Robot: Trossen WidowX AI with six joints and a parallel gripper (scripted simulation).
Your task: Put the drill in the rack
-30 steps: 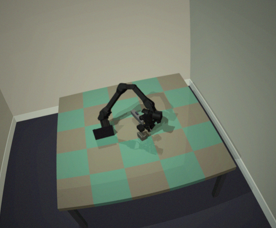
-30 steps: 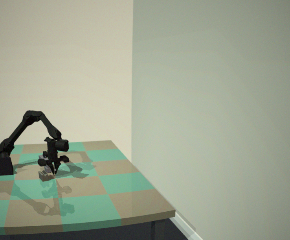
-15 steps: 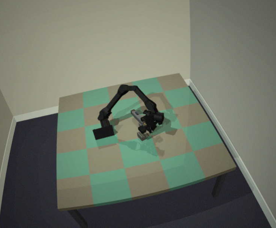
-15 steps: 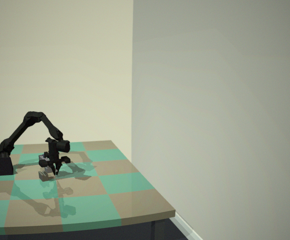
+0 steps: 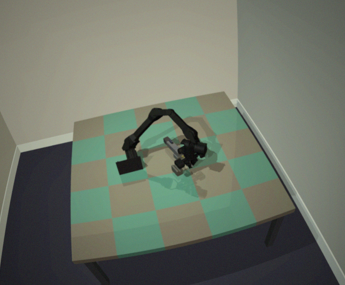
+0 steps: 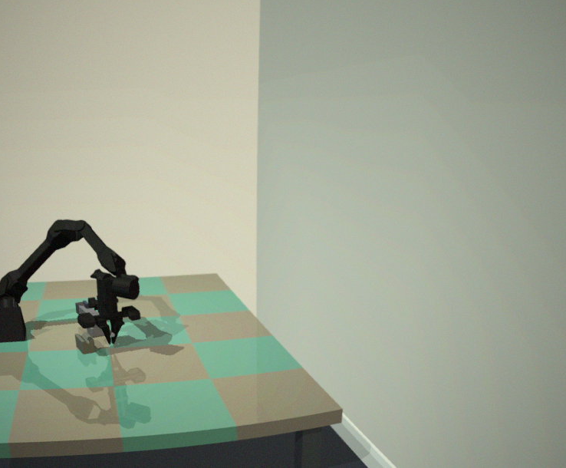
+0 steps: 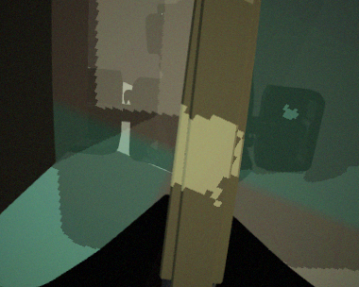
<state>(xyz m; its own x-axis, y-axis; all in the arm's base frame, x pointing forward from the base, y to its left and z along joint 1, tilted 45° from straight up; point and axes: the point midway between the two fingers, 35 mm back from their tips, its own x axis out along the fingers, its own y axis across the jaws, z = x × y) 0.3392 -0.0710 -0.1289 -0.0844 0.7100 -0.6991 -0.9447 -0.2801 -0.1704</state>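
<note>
Right now the drill is 10 mm behind my gripper tip, 40 mm to the left of it and 30 mm above it. The rest, counted from my gripper tip: rack: 80 mm behind, 10 mm to the left.
</note>
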